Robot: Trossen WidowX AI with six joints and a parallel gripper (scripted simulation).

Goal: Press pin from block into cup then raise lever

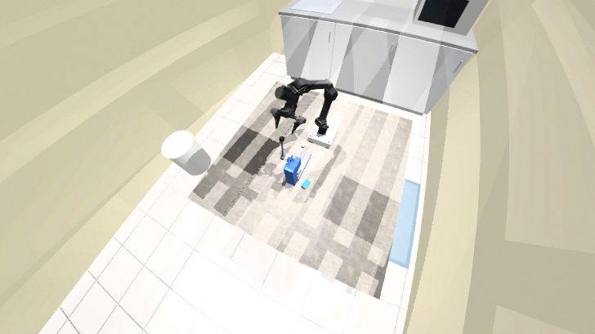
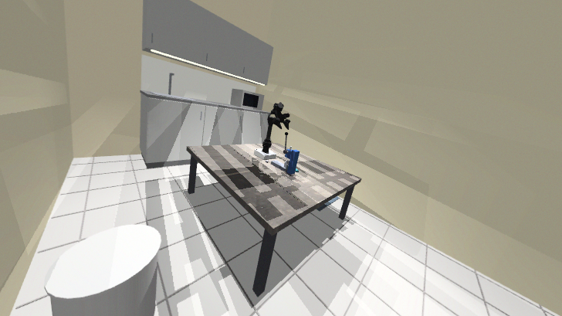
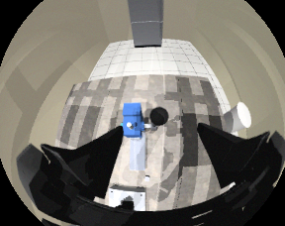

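Right now my gripper tip is 110 mm above the grey lever, 40 mm short of it and 10 mm to the right of it. Round my gripper tip: round pin 310 mm below, 70 mm to the left, 50 mm ahead; then small cup 370 mm below, 160 mm to the left, 100 mm ahead.
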